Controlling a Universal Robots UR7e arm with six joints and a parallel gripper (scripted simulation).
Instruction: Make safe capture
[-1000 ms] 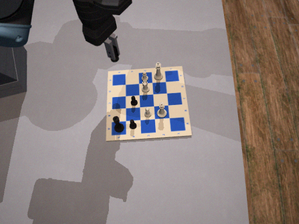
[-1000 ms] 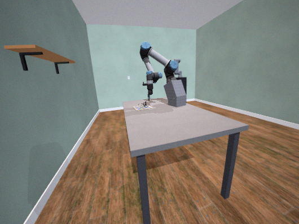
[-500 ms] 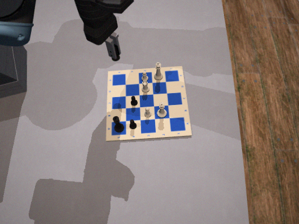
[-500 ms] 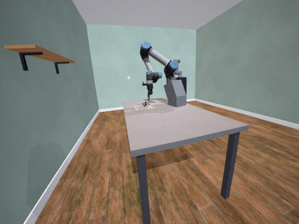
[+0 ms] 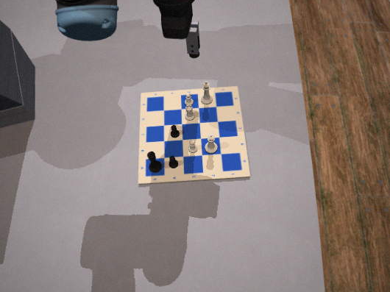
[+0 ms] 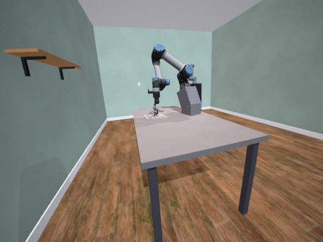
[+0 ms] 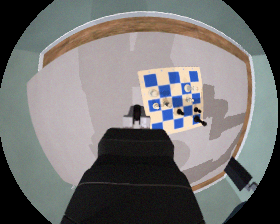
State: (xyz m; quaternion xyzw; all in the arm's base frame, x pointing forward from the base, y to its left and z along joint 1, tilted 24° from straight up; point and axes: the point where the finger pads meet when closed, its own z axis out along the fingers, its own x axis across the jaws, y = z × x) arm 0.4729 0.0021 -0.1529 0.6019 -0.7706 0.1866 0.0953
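The white king is 9 cm below my hand, 5 cm to the right of it and 2 cm ahead of it. From my hand the other things lie so: rook: 17 cm to the right, 10 cm below, 1 cm ahead; then chessboard: 13 cm below, 12 cm to the right, 2 cm behind; then black knight: 1 cm below.
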